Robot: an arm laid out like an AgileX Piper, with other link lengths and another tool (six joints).
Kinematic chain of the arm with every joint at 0, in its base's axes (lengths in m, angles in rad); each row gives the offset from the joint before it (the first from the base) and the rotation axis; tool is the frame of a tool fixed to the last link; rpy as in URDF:
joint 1: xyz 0 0 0.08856 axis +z
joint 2: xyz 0 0 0 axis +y
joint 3: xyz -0.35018 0 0.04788 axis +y
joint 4: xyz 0.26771 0 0.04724 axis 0.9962 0 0.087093
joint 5: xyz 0 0 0 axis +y
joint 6: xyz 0.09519 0 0.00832 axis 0.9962 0 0.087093
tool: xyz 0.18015 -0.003 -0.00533 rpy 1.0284 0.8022 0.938
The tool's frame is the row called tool.
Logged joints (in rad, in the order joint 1, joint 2, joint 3, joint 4, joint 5, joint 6), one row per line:
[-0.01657, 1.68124, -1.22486, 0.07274, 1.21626, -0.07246]
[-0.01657, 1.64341, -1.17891, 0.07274, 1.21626, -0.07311]
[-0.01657, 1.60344, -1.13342, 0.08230, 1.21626, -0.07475]
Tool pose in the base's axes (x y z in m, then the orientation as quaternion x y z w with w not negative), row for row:
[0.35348, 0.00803, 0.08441, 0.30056, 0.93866, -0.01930, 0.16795]
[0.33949, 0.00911, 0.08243, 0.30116, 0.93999, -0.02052, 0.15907]
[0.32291, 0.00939, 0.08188, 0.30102, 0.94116, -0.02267, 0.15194]
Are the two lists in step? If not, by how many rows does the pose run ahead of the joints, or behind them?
The pose runs 2 rows behind the joints: the pose in row i belongs to the joints in row i - 2.
